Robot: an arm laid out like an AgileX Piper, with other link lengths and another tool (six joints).
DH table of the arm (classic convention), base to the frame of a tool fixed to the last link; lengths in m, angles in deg. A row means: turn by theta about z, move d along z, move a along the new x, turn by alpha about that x. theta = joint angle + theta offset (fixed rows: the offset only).
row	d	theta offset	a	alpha
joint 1	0.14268	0	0	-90
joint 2	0	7.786	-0.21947	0
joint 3	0	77.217	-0.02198	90
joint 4	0.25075	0	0	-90
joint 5	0	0	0	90
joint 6	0.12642	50.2	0.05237	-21.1
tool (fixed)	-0.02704	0	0	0
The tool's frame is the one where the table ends.
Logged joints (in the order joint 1, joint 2, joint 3, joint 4, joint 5, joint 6), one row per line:
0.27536 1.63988 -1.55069 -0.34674 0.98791 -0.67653
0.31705 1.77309 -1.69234 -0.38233 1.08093 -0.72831
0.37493 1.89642 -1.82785 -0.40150 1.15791 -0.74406
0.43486 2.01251 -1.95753 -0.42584 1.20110 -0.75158
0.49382 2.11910 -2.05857 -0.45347 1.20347 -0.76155
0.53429 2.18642 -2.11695 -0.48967 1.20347 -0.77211
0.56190 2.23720 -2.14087 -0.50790 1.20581 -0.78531
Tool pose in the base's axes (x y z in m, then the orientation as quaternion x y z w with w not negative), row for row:
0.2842 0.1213 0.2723 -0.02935 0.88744 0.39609 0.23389
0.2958 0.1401 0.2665 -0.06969 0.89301 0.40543 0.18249
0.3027 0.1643 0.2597 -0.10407 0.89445 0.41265 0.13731
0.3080 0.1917 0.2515 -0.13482 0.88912 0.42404 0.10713
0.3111 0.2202 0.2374 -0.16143 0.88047 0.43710 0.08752
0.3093 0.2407 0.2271 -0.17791 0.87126 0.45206 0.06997
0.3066 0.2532 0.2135 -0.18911 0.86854 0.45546 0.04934
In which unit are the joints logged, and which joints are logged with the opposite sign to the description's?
The joints are logged in radians. Opposite sign: joint 4.
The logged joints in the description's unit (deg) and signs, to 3 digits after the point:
15.777 93.958 -88.848 19.867 56.603 -38.762
18.166 101.591 -96.964 21.906 61.933 -41.729
21.482 108.657 -104.728 23.004 66.343 -42.631
24.916 115.308 -112.158 24.399 68.818 -43.062
28.294 121.415 -117.947 25.982 68.954 -43.634
30.613 125.273 -121.292 28.056 68.954 -44.239
32.194 128.182 -122.663 29.101 69.088 -44.995

